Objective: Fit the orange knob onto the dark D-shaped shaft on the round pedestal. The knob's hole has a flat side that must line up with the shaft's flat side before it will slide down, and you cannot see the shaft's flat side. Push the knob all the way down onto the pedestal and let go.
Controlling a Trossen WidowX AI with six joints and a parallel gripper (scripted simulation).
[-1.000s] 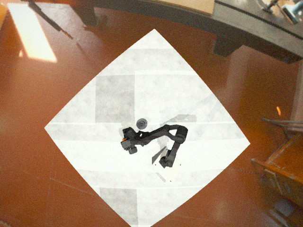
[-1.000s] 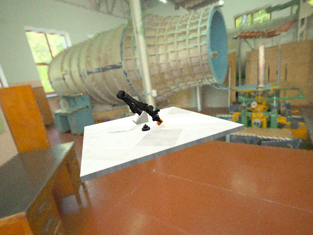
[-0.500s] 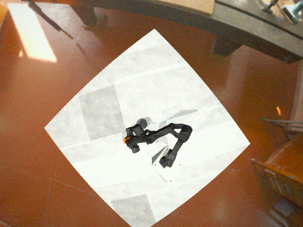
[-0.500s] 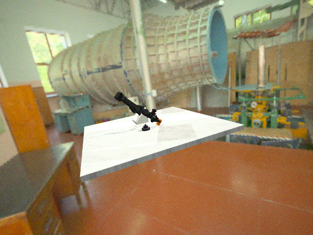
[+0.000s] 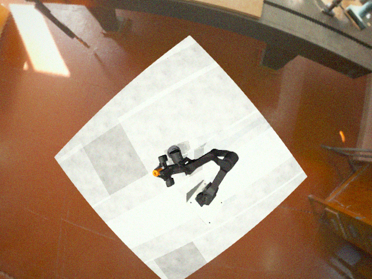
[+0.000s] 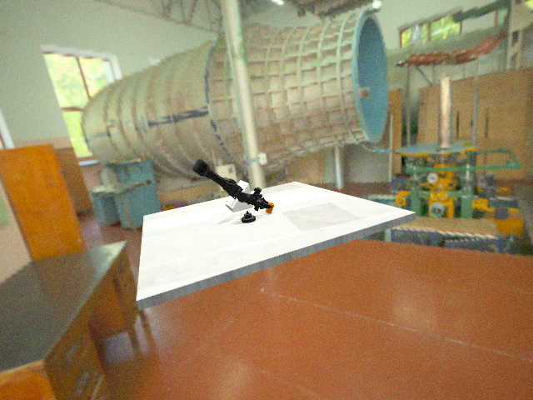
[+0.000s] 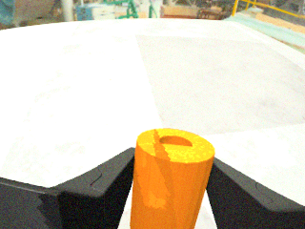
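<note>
My gripper tip is now 10 mm past the orange knob, 10 mm to the left of it and 10 mm above it. Round my gripper tip: pedestal (30 mm ahead, 160 mm to the right, 20 mm below).
</note>
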